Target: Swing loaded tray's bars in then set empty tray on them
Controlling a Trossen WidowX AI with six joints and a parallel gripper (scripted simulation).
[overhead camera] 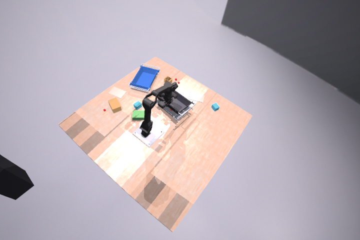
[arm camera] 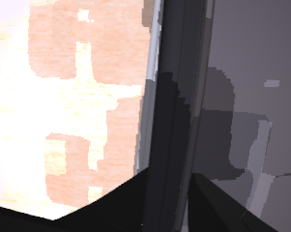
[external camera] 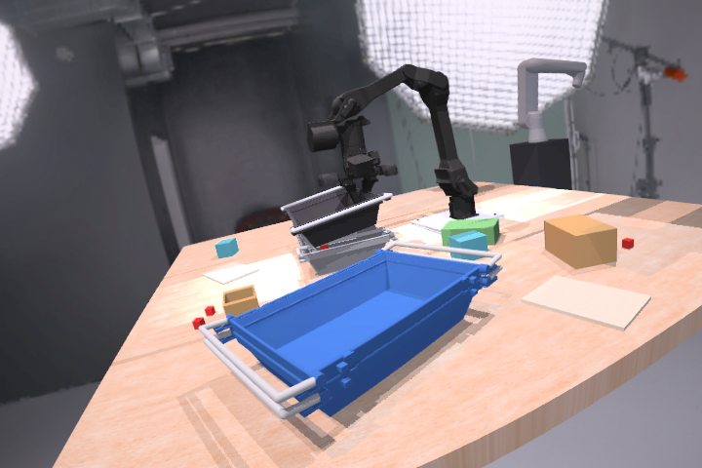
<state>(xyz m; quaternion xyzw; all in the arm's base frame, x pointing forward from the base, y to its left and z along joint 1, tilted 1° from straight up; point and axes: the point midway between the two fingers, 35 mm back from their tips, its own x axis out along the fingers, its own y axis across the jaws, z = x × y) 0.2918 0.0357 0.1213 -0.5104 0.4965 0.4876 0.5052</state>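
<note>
My gripper tip is 80 mm short of the black tray and 20 mm below it. Also, from my gripper tip: small box 300 mm ahead, 270 mm to the left, 80 mm below; red block 100 mm ahead, 90 mm below, 80 mm to the right; green block 210 mm behind, 140 mm to the left, 80 mm below.
</note>
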